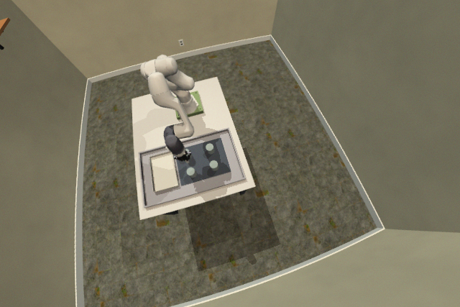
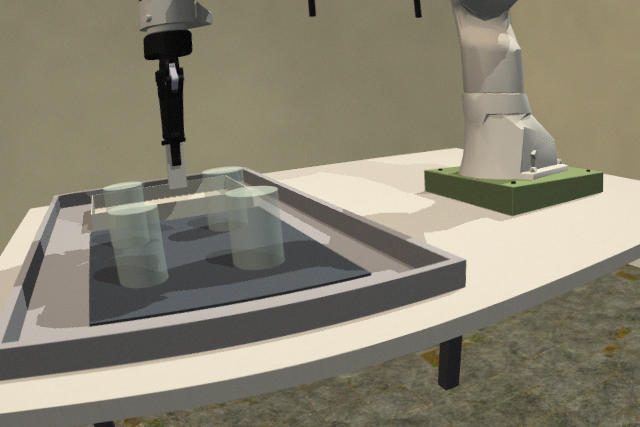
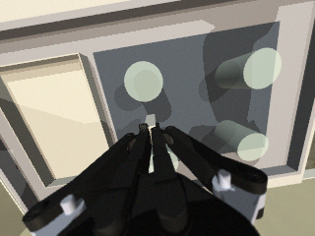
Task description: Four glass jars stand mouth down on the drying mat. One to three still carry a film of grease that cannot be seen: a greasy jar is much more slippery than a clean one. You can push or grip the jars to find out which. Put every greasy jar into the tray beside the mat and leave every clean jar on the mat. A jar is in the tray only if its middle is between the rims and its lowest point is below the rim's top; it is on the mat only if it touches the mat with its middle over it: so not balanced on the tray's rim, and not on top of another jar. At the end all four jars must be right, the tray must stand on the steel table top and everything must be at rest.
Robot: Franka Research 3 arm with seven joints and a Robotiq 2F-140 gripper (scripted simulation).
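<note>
The dark mat is 100 mm to the left of my hand, 100 mm below it and 10 mm ahead of it. Round my hand: cream tray: 220 mm to the right, 100 mm below, 10 mm behind.
</note>
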